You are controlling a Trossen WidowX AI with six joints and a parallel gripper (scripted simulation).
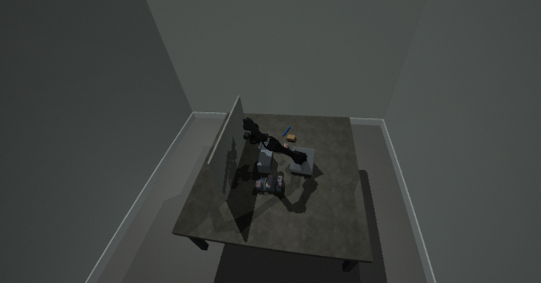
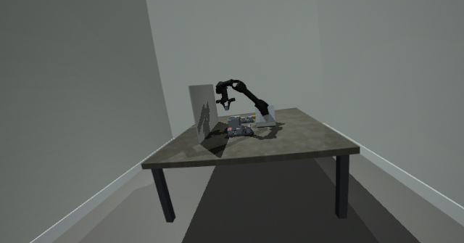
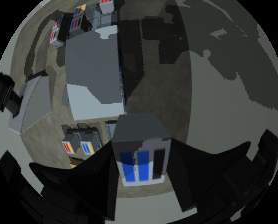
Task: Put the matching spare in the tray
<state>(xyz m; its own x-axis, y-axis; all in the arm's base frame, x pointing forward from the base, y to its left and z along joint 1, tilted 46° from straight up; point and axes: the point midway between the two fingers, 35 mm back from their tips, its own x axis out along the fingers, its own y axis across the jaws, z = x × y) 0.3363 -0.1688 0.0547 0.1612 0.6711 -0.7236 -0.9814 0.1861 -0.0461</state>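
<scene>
The tray lies 40 mm behind my gripper tip, 120 mm to the right of it and 180 mm below it. From my gripper tip the other things lie so: mounted unit 60 mm behind, 90 mm to the left, 130 mm below; then upright grey panel 180 mm ahead, 60 mm to the left, 40 mm above; then small orange block 260 mm behind, 230 mm to the right, 170 mm below.
</scene>
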